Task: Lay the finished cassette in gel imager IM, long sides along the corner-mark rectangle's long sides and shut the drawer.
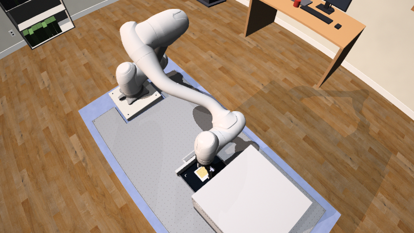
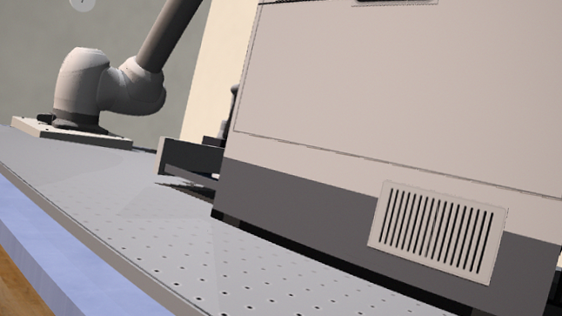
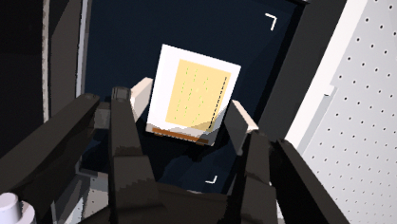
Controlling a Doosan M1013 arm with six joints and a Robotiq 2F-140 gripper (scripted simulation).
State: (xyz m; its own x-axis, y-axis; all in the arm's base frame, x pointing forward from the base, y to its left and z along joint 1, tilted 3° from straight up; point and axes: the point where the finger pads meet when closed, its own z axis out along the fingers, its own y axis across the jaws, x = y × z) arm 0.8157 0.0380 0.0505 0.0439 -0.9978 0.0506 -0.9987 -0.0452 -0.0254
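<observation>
Right now my hand is 1 cm to the right of the cassette FINISHED and 3 cm above it.
</observation>
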